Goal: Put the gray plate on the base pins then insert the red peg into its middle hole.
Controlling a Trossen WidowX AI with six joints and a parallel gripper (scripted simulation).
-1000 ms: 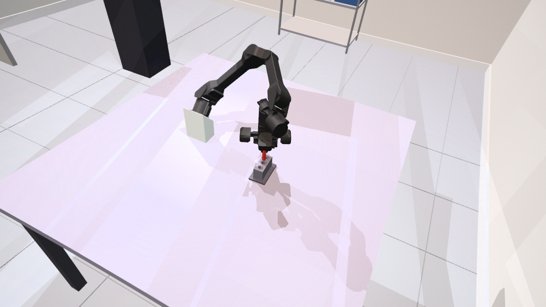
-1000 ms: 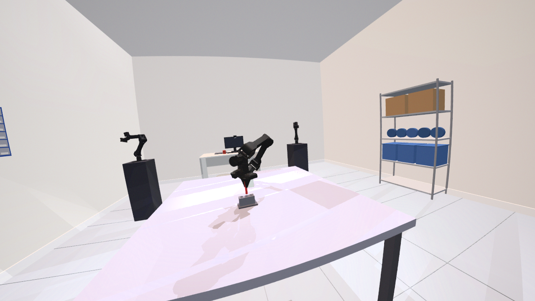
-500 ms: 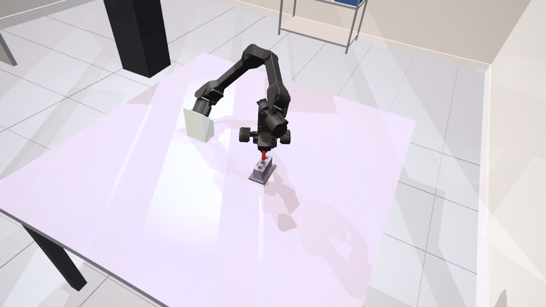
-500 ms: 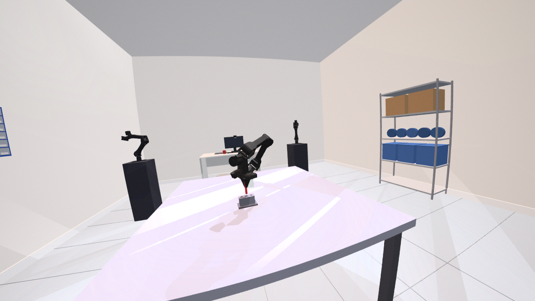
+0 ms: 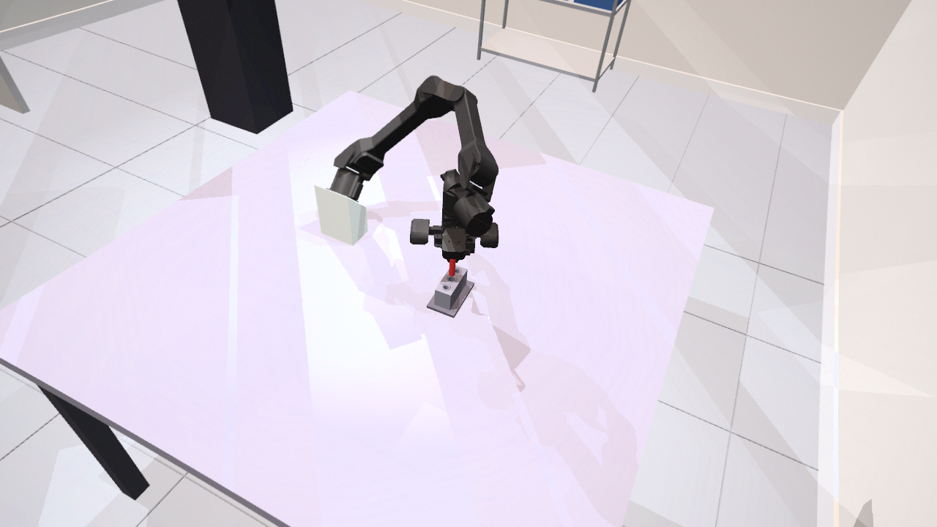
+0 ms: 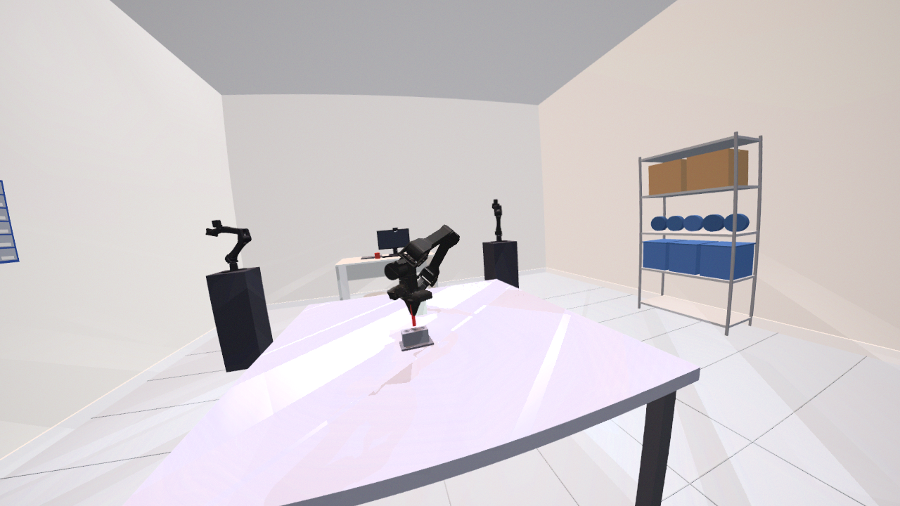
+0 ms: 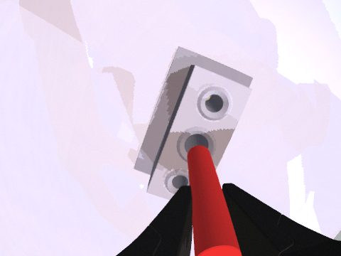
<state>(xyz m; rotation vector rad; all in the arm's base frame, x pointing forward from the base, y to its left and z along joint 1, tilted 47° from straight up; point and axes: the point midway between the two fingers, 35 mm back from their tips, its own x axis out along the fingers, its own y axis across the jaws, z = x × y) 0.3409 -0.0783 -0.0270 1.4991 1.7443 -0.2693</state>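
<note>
Right now the red peg is right at my gripper tip. Round my gripper tip: gray plate (7 cm below); gray base (11 cm below).
</note>
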